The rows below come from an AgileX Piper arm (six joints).
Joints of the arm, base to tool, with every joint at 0 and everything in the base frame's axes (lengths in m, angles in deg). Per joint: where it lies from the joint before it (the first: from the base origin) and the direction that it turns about. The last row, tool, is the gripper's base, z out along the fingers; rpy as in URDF.
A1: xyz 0 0 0.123 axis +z
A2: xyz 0 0 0 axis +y
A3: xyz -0.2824 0 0.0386 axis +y
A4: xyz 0.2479 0 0.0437 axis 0.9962 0 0.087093
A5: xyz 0 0 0 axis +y
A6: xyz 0.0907 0 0.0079 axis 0.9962 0 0.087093
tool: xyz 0 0 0 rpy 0 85 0
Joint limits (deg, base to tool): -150..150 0..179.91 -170..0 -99.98..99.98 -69.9..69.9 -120..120
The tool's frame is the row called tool.
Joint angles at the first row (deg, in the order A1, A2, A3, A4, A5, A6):
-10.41 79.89 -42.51 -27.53 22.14 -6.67
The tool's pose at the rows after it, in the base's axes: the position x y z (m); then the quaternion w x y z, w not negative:
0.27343 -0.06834 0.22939 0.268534 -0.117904 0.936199 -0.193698
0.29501 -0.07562 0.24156 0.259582 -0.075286 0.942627 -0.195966
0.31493 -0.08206 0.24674 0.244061 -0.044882 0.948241 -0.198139
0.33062 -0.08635 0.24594 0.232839 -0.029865 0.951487 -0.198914
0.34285 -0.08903 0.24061 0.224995 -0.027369 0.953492 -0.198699
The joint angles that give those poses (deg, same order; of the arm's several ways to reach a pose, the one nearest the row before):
-10.41 82.15 -46.86 -27.53 25.00 -3.29
-10.41 85.93 -53.99 -27.47 30.07 0.34
-10.41 90.08 -60.22 -27.47 34.48 2.75
-10.41 93.60 -64.47 -27.47 36.81 3.92
-10.41 96.55 -67.09 -27.52 37.47 4.16

